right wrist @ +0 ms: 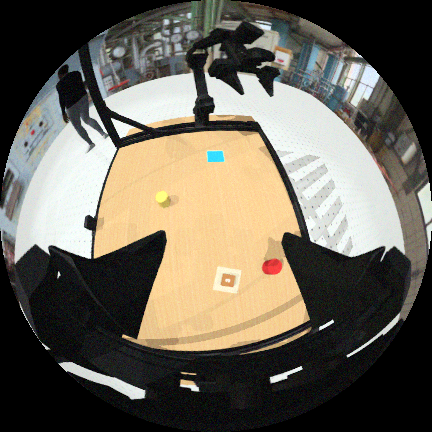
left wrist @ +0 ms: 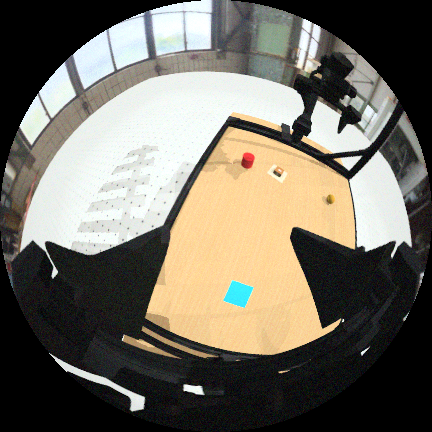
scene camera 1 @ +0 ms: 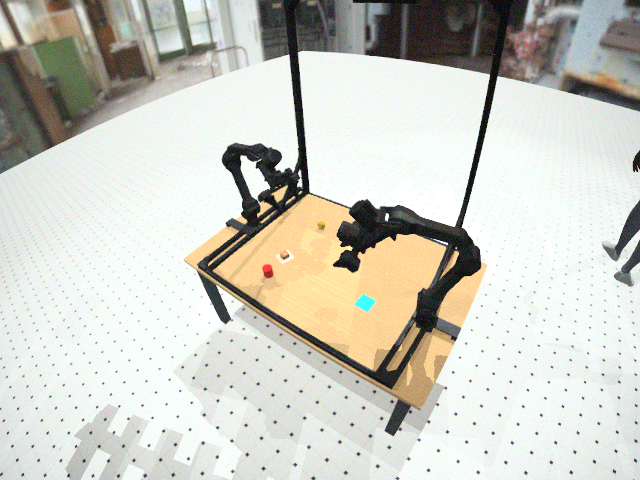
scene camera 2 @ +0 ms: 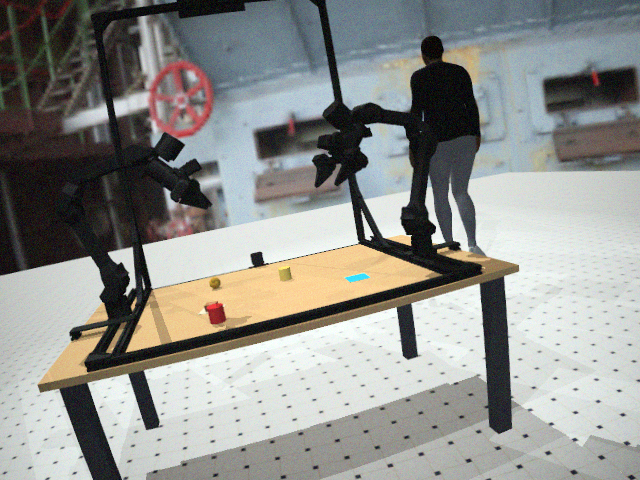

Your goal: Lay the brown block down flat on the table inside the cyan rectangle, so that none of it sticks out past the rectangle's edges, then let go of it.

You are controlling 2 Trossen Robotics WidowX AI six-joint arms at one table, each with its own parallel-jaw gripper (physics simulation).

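Frame: origin at the left arm's base, x back, y right, z up, level; metres.
Seen in the pictures: left gripper, fingertip midpoint: (right wrist: 258, 94) (left wrist: 233, 232) (scene camera 1: 337, 255) (scene camera 2: 325, 186); right gripper, fingertip midpoint: (right wrist: 226, 237) (left wrist: 322, 122) (scene camera 1: 290, 205) (scene camera 2: 209, 206); left arm's base, link origin: (right wrist: 202, 122) (scene camera 1: 424, 321) (scene camera 2: 423, 252); right arm's base, link origin: (left wrist: 294, 139) (scene camera 1: 253, 224) (scene camera 2: 120, 316).
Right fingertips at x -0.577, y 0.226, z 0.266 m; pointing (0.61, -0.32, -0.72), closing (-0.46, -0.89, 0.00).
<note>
Pixels of each thing's top centre, then the offset from my right fingertips to it. "pt": a spot on its surface instead.
- small brown block, top centre: (right wrist: 227, 280) (left wrist: 279, 169) (scene camera 1: 284, 253) dx -0.060, dy -0.008, dz -0.266 m
- flat cyan rectangle, surface spot: (left wrist: 238, 294) (scene camera 2: 357, 277) (scene camera 1: 365, 302) (right wrist: 214, 155) pt dx +0.342, dy -0.174, dz -0.284 m
- red cylinder, top centre: (scene camera 2: 214, 306) (right wrist: 274, 266) (left wrist: 248, 156) (scene camera 1: 267, 267) dx -0.089, dy -0.128, dz -0.243 m
- yellow ball, top centre: (scene camera 2: 213, 277) (left wrist: 333, 196) (scene camera 1: 321, 221) dx +0.044, dy +0.222, dz -0.246 m
- yellow cylinder, top centre: (right wrist: 160, 195) (scene camera 2: 283, 267) dx +0.229, dy +0.061, dz -0.246 m
The small brown block (scene camera 1: 284, 254) (left wrist: 278, 172) (right wrist: 223, 280) sits on a white square near the left of the table in scene camera 1; in scene camera 2 it is partly hidden behind a red cylinder. The flat cyan rectangle (scene camera 1: 364, 302) (scene camera 2: 357, 277) (left wrist: 238, 294) (right wrist: 215, 156) lies bare at the right side of the table in both scene views. My left gripper (scene camera 2: 327, 184) (left wrist: 233, 232) (right wrist: 258, 94) is open and empty, high above the table. My right gripper (right wrist: 226, 237) is open and empty, raised above the table; the block shows between its fingers in the right wrist view.
The red cylinder (scene camera 1: 267, 271) (scene camera 2: 216, 313) (left wrist: 248, 160) (right wrist: 272, 266) stands close to the block. A yellow ball (scene camera 1: 321, 225) (scene camera 2: 214, 283) (left wrist: 330, 199) lies farther back. A yellow cylinder (scene camera 2: 284, 273) (right wrist: 162, 198) stands between the ball and the cyan rectangle's side. A black frame borders the table.
</note>
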